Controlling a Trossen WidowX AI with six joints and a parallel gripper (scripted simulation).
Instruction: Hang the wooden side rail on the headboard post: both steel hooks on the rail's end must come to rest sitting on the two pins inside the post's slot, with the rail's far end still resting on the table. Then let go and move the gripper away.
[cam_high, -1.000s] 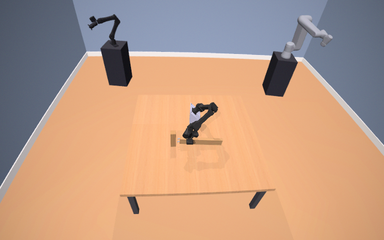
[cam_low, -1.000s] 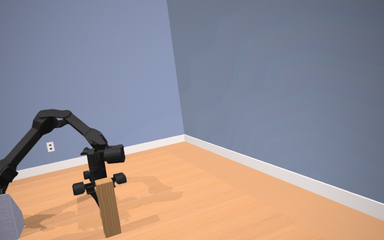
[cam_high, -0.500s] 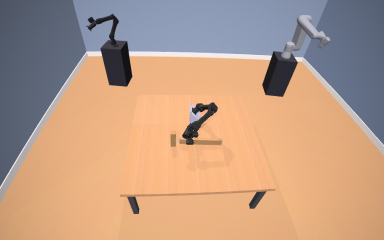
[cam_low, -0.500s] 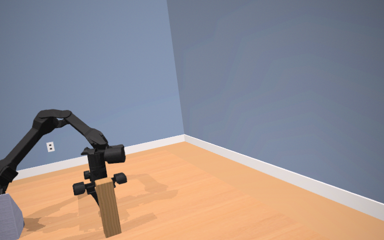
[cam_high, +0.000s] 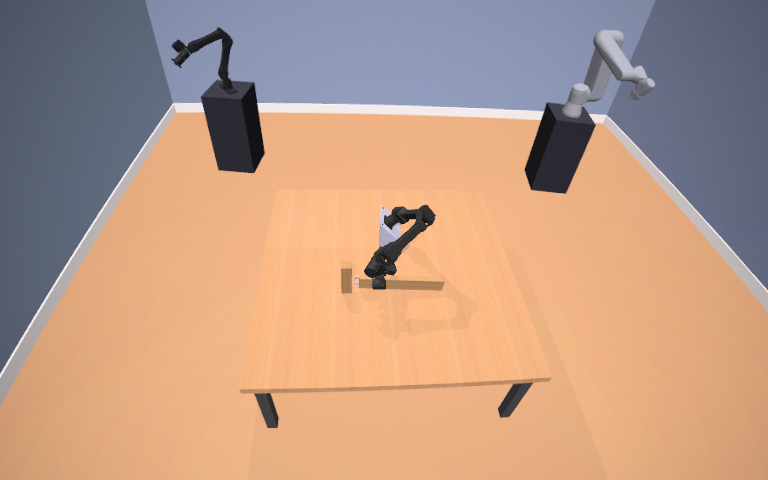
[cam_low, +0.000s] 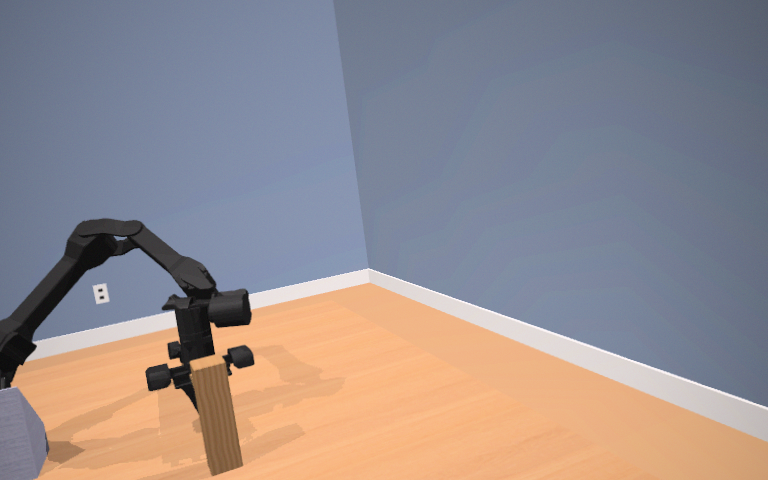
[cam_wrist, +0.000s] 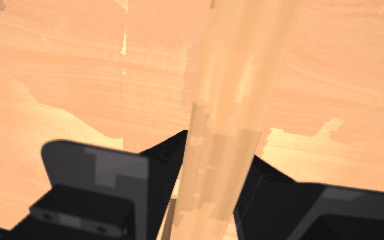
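The headboard post is 20 mm ahead of my gripper tip, 140 mm to the right of it and 40 mm above it.
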